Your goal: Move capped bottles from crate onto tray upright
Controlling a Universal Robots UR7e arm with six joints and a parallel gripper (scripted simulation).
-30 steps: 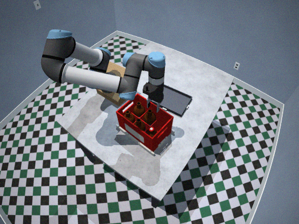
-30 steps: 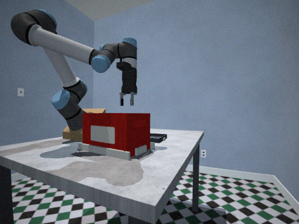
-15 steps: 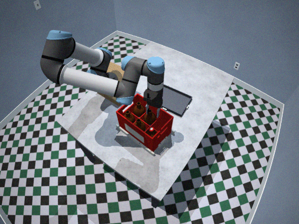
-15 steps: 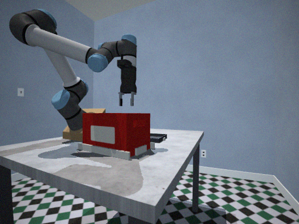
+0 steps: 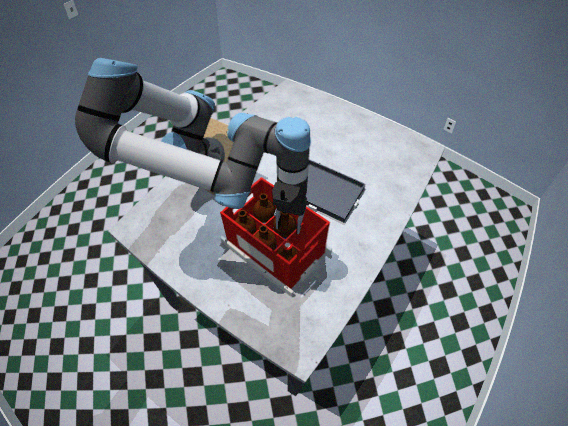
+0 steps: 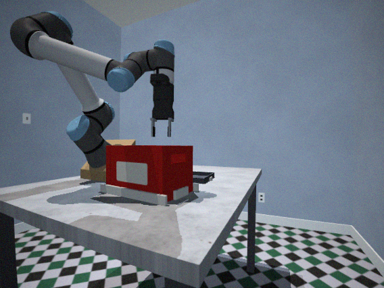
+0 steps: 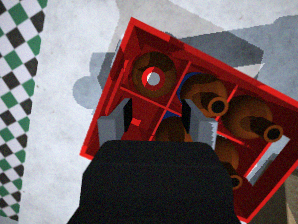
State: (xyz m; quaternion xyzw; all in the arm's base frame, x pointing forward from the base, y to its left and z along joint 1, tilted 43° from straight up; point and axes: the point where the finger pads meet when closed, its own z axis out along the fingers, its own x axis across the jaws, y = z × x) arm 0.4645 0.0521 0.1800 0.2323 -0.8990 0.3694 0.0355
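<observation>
My gripper is now 20 mm short of the capped bottle, 20 mm to the left of it and 140 mm above it. Round my hand: dark tray 110 mm behind, 320 mm to the left, 210 mm below; then crate 70 mm behind, 20 mm to the left, 140 mm below.
</observation>
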